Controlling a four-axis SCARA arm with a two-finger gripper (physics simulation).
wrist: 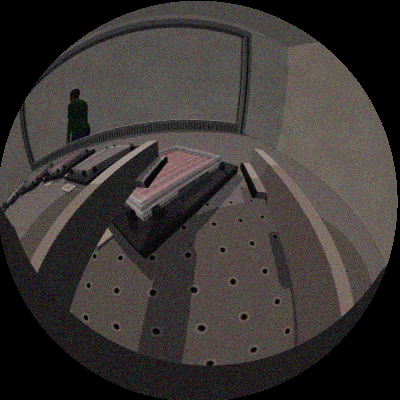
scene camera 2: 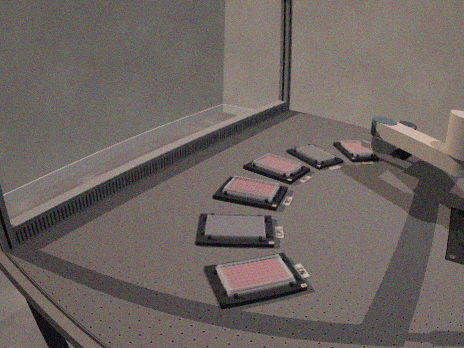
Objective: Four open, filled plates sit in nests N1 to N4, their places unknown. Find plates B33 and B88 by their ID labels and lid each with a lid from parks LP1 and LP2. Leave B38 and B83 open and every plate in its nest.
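Places are measured from the arm's base along level axes (x ahead, y left, z up), in millimetres.
Where they show: gripper, fingertip midpoint: [wrist: 203, 152] [scene camera 2: 367, 140].
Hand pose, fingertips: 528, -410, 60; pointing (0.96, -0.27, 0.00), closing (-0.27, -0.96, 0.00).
Note:
After its pixels a point has its place, as x, y, z.
Pink filled plates [scene camera 2: 255, 274] {515, 424, 34} [scene camera 2: 251, 188] {703, 131, 36} [scene camera 2: 276, 164] {721, -39, 39} [scene camera 2: 356, 148] {556, -351, 38} sit in black nests. Grey lids [scene camera 2: 235, 226] {641, 298, 31} [scene camera 2: 315, 154] {664, -211, 31} lie on two black parks in the same row. In the wrist view, the pink plate [wrist: 175, 172] {534, -385, 38} sits in its black nest [wrist: 175, 225] {484, -381, 20}, ahead and left of centre, partly behind the left finger. No lid shows on these pink plates. My gripper [wrist: 203, 152] {527, -410, 60} is shut at its narrowest, with nothing between the fingers, at the row's far end. In the scene view the fingers are hard to make out. Plate IDs are unreadable.
Small white labels [scene camera 2: 301, 270] {456, 345, 15} [scene camera 2: 279, 232] {561, 244, 15} lie beside the nests and parks. The pale arm [scene camera 2: 420, 142] {295, -20, 218} reaches in from the right, near the farthest nest. A grey lid [wrist: 102, 161] {627, -254, 29} shows left of the left finger. A person in green [wrist: 78, 116] stands beyond the ribbed table edge [wrist: 175, 126] {1004, -395, 28}.

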